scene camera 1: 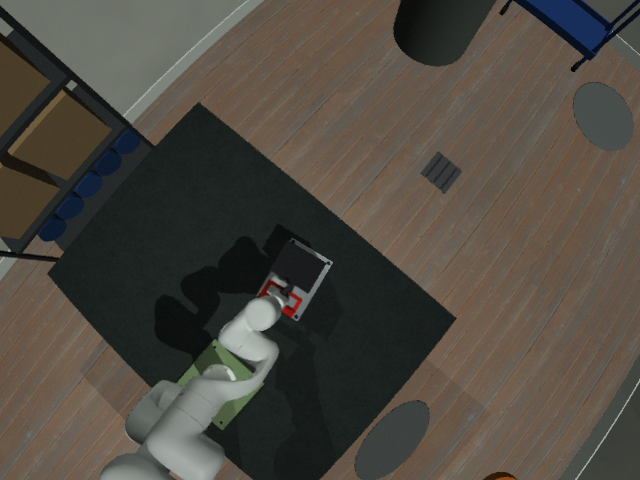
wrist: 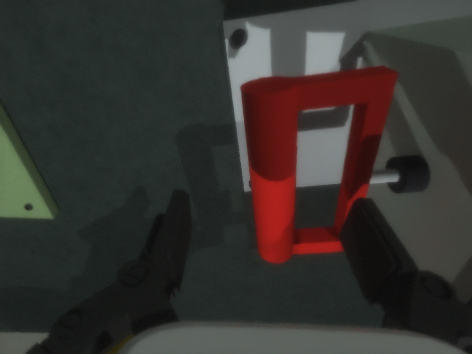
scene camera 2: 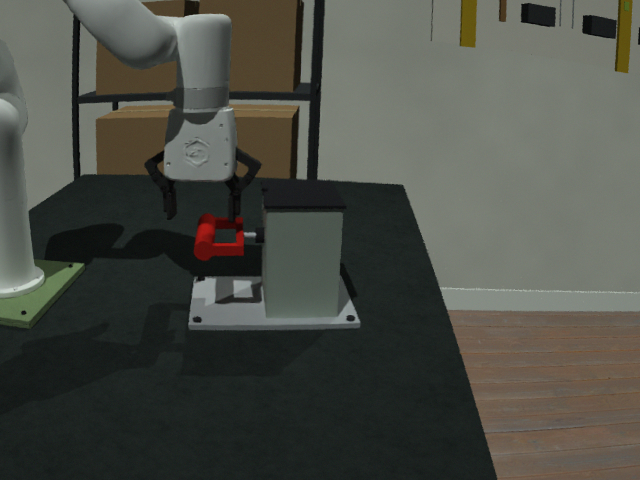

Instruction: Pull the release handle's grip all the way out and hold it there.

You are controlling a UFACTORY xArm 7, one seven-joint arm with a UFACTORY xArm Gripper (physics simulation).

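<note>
The red release handle [scene camera 1: 290, 311] is a rectangular frame with a thick round grip bar [scene camera 2: 204, 238] [wrist: 274, 215]. A thin metal rod [scene camera 2: 250, 235] [wrist: 384, 176] joins it to the black collar [scene camera 2: 260, 235] [wrist: 407, 174] of the pale housing [scene camera 2: 302, 263]. A short stretch of rod shows. My gripper [scene camera 2: 202, 218] [wrist: 268, 213] is open and empty, pointing down at about the height of the handle's top. In scene camera 2 one finger is left of the grip bar and the other overlaps the frame's upper part near the rod side. Contact cannot be told.
The housing stands on a light base plate [scene camera 2: 227, 315] [wrist: 240, 100] bolted to the dark mat [scene camera 1: 196, 170] [scene camera 2: 361, 413]. The arm's green base plate [scene camera 1: 227, 413] [scene camera 2: 56, 289] [wrist: 20, 190] is on the side away from the housing. A shelf unit [scene camera 2: 315, 103] with cardboard boxes stands behind.
</note>
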